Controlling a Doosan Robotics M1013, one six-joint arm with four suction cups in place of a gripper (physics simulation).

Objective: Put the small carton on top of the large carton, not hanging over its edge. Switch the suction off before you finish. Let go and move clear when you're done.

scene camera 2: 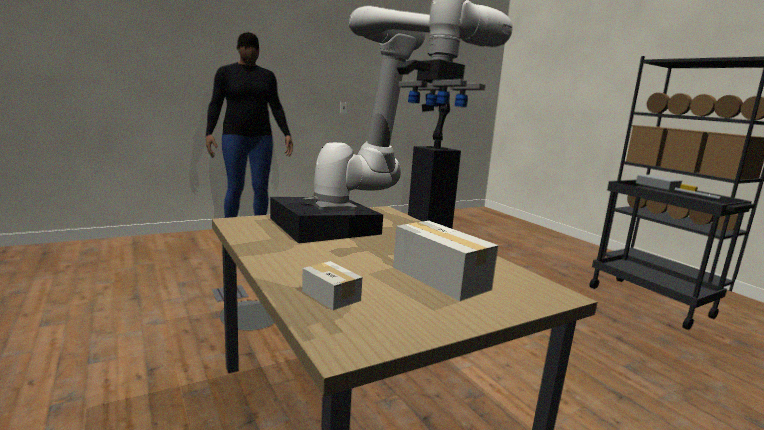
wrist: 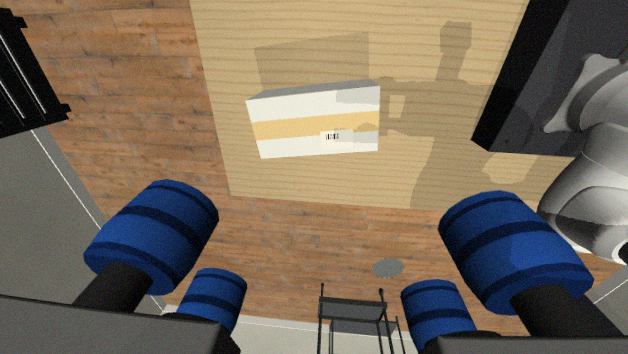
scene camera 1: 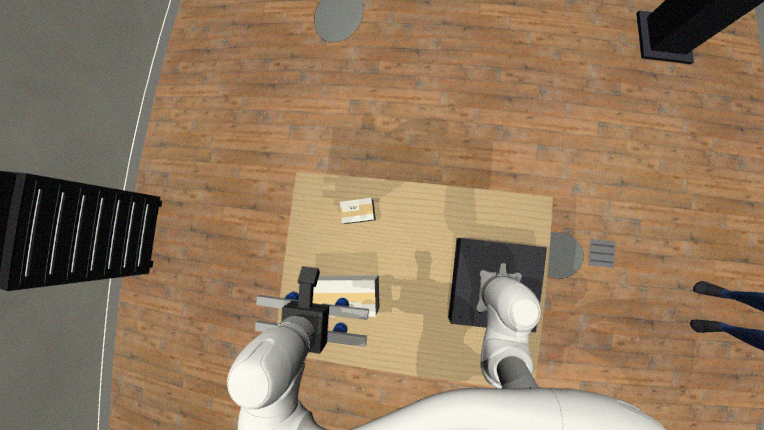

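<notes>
The small carton is white with a tan tape strip and lies flat on the table. It stands apart from the large carton and does not show in the wrist view. The large carton, white and grey with a tan strip, stands upright on the table, its top bare. My gripper, four blue suction cups, is open and empty. It hangs high above the table, well above the large carton's top.
The arm's black base stands on the table beside the cartons. A black pillar stands behind the table. A shelf rack and a black cart stand off to the right. A person stands behind the table.
</notes>
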